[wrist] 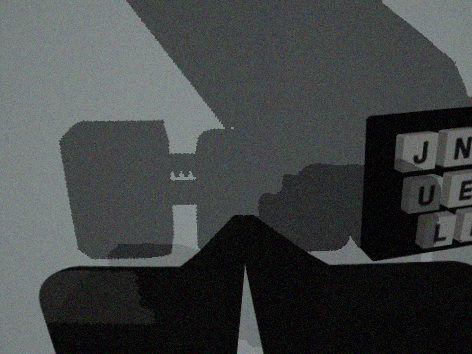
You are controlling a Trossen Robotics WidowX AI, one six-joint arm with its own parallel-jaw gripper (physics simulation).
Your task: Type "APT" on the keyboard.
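Places are measured from the arm's base along level axes (x right, y ahead, z up), in centimetres.
Pixels of known places: gripper, fingertip midpoint: [243, 225].
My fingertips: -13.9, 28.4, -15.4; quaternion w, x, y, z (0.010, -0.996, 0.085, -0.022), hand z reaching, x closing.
Behind a point stands the place of what it marks, as x, y, z.
The black keyboard [380, 185] @(-7.9, 29.2, -15.1) is at the right edge of the wrist view, cut off by the frame. Its left end shows three rows of light keys: J [421, 151] @(-6.5, 30.6, -14.6) and N [462, 149] @(-4.6, 30.3, -14.6) at the top, U [425, 195] @(-6.2, 28.6, -14.6) and E [464, 190] @(-4.3, 28.5, -14.6) in the middle, and L [439, 231] @(-5.4, 26.7, -14.6) with part of another key at the bottom. The keys A, P and T do not show. My black gripper [243, 225] @(-13.9, 28.4, -15.4) is shut and empty, its tips together left of the keyboard and apart from it in the view.
A pale grey surface [45, 65] @(-20.3, 36.1, -16.2) lies under the keyboard. Large dark shadows of the arm and gripper fall across it, and shade also covers part of the U and L keys.
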